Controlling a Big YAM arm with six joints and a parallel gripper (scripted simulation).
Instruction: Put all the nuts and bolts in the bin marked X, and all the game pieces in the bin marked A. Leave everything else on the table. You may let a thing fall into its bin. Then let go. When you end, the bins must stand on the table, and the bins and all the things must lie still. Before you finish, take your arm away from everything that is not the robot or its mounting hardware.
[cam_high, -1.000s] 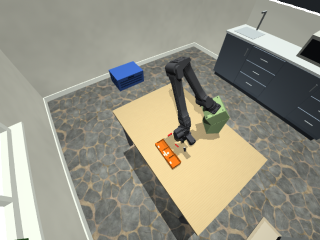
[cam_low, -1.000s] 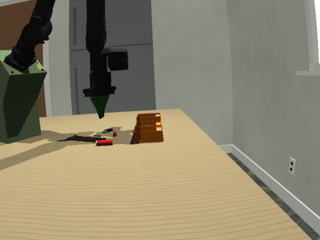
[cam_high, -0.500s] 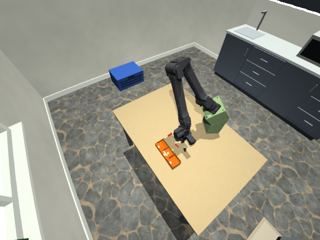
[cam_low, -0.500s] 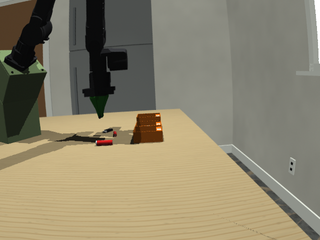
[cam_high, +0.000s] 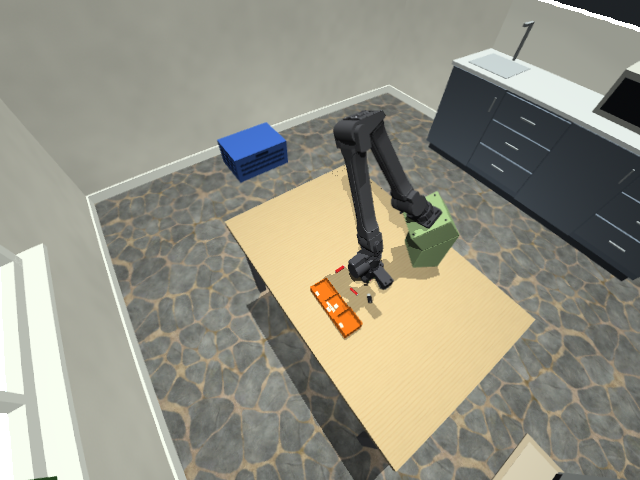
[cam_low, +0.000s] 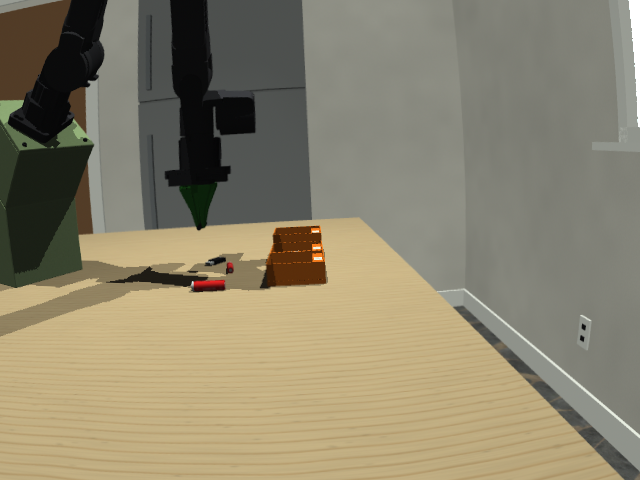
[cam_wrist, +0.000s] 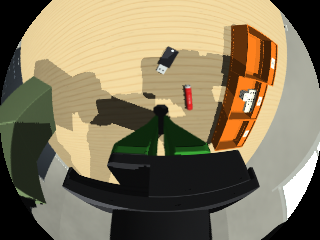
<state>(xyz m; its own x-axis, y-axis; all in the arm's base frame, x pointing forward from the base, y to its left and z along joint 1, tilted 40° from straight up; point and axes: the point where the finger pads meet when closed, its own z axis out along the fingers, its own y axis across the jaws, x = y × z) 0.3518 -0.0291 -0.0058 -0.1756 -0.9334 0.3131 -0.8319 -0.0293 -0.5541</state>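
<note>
Right now my hand is 15 cm short of the white die, 2 cm to the left of it and 7 cm above it. From my hand the other things lie so: black USB stick 2 cm ahead, 5 cm to the left, 8 cm below; dark bolt 1 cm to the left; orange three-compartment bin tray 16 cm ahead, 2 cm to the right, 6 cm below.
</note>
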